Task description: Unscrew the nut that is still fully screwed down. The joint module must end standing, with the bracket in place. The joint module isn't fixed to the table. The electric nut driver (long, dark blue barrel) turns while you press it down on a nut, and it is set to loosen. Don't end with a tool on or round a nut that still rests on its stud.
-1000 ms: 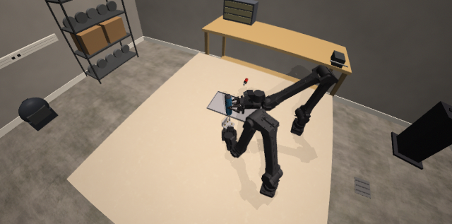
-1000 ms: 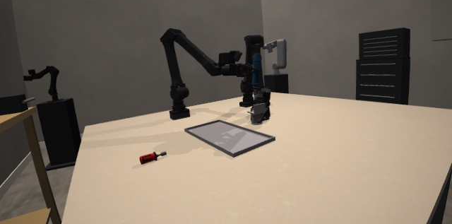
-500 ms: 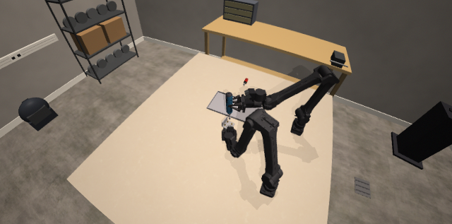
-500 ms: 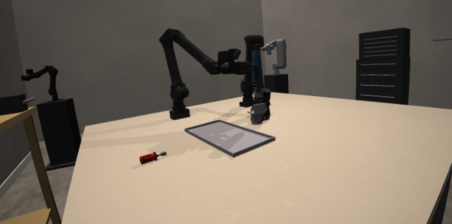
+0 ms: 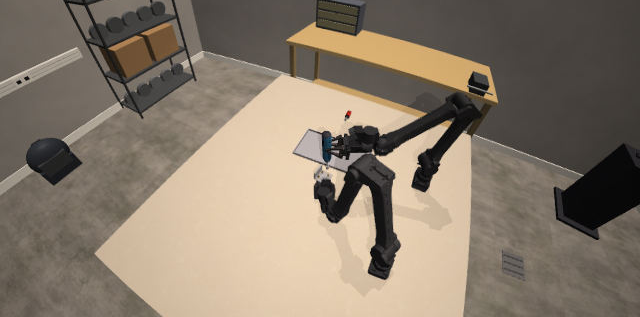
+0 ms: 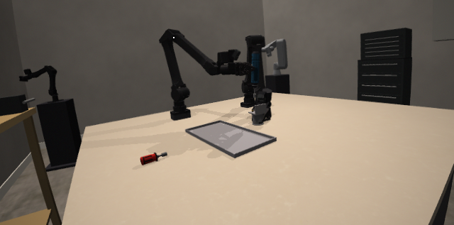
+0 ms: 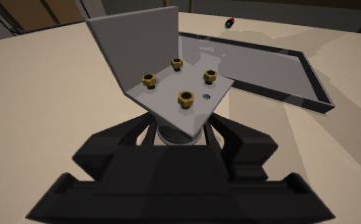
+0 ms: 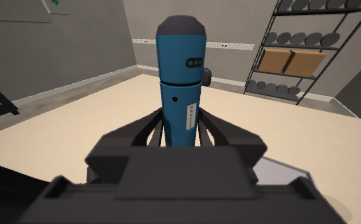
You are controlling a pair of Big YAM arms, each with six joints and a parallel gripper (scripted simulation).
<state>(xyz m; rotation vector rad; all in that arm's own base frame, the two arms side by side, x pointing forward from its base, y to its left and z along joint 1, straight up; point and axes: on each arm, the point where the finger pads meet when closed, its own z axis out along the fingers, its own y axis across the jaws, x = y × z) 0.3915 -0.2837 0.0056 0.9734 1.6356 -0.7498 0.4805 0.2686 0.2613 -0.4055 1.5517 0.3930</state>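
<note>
My left hand is 10 mm below the joint module. Round my left hand: red-handled tool (550 mm to the right, 170 mm ahead, 10 mm below); bracket (50 mm above); grey tray (220 mm to the right, 70 mm ahead, 20 mm below).
</note>
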